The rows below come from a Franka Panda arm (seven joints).
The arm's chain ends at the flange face. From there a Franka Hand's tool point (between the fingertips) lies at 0.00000 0.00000 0.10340 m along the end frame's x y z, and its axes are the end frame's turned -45 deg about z.
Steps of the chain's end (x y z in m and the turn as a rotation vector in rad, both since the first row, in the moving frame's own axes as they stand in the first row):
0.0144, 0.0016, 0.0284, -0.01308, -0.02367, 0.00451
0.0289, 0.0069, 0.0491, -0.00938, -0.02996, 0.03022
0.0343, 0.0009, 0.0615, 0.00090, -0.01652, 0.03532
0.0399, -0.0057, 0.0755, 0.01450, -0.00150, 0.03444
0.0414, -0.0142, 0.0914, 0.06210, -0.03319, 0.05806
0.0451, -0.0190, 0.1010, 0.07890, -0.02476, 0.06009
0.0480, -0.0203, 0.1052, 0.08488, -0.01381, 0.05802
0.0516, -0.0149, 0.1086, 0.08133, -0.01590, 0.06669
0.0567, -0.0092, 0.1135, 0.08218, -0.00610, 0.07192
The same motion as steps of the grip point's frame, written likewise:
0.0064, 0.0105, 0.0284, 0.00749, -0.02599, 0.00451
0.0127, 0.0238, 0.0490, 0.01455, -0.02782, 0.03022
0.0225, 0.0236, 0.0615, 0.01232, -0.01105, 0.03532
0.0332, 0.0230, 0.0755, 0.01131, 0.00919, 0.03444
0.0416, 0.0123, 0.0911, 0.06738, 0.02044, 0.05806
0.0495, 0.0110, 0.1006, 0.07330, 0.03828, 0.06009
0.0537, 0.0125, 0.1048, 0.06978, 0.05025, 0.05802
0.0520, 0.0190, 0.1082, 0.06875, 0.04627, 0.06669
0.0524, 0.0273, 0.1131, 0.06242, 0.05380, 0.07192

